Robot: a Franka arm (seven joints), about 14 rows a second.
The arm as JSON. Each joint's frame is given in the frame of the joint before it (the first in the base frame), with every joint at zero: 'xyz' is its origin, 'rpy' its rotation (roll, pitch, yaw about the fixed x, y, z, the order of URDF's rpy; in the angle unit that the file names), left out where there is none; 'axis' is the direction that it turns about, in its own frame. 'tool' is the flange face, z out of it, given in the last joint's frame.
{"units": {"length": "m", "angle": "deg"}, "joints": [
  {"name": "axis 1", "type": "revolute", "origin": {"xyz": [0.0, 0.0, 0.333], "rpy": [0.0, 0.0, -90.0]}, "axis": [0.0, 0.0, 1.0]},
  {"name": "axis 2", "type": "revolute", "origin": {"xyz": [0.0, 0.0, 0.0], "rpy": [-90.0, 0.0, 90.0]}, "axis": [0.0, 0.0, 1.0]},
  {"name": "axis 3", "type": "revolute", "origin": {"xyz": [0.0, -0.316, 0.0], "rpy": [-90.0, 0.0, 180.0]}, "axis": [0.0, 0.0, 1.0]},
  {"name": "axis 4", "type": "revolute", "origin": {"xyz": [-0.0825, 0.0, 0.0], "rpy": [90.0, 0.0, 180.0]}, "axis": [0.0, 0.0, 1.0]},
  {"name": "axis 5", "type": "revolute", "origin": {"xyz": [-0.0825, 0.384, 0.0], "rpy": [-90.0, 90.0, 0.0]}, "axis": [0.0, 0.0, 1.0]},
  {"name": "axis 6", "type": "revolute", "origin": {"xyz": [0.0, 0.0, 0.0], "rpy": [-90.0, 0.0, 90.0]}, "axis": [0.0, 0.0, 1.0]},
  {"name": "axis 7", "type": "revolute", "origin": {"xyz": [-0.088, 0.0, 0.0], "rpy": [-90.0, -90.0, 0.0]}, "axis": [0.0, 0.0, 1.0]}
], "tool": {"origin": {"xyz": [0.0, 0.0, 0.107], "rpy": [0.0, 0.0, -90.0]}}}
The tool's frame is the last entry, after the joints.
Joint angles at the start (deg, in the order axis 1, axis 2, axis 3, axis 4, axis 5, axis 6, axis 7):
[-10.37 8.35 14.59 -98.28 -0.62 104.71 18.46]
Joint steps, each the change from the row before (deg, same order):
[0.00 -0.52 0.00 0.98 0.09 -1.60 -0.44]
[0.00 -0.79 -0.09 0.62 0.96 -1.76 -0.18]
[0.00 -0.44 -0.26 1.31 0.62 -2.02 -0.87]
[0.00 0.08 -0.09 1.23 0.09 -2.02 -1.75]
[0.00 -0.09 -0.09 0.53 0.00 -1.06 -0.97]
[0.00 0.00 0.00 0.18 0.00 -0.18 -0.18]
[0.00 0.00 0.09 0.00 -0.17 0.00 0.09]
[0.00 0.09 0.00 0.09 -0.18 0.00 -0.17]
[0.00 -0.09 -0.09 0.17 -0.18 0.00 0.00]
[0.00 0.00 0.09 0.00 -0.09 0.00 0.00]
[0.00 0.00 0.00 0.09 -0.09 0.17 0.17]
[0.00 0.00 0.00 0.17 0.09 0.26 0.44]
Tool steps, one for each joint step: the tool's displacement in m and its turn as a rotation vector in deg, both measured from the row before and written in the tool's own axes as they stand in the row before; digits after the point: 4 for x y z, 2 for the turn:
[-0.0026 0.0003 -0.0110 -0.08 -0.10 -0.42]
[-0.0049 0.0002 -0.0104 0.58 -0.58 0.10]
[-0.0027 0.0019 -0.0123 0.38 -0.41 -0.53]
[-0.0014 0.0011 -0.0064 -0.14 -0.86 -1.67]
[-0.0014 0.0011 -0.0037 -0.14 -0.42 -0.89]
[-0.0001 0.0000 -0.0012 0.00 0.00 -0.18]
[-0.0002 -0.0006 0.0000 -0.16 0.04 -0.02]
[0.0006 0.0003 0.0001 -0.15 0.04 -0.19]
[0.0001 0.0011 -0.0023 -0.14 0.30 0.07]
[-0.0002 -0.0007 0.0000 -0.08 0.02 -0.10]
[0.0004 0.0000 -0.0010 -0.02 0.27 0.16]
[0.0006 -0.0003 -0.0018 0.19 0.39 0.45]

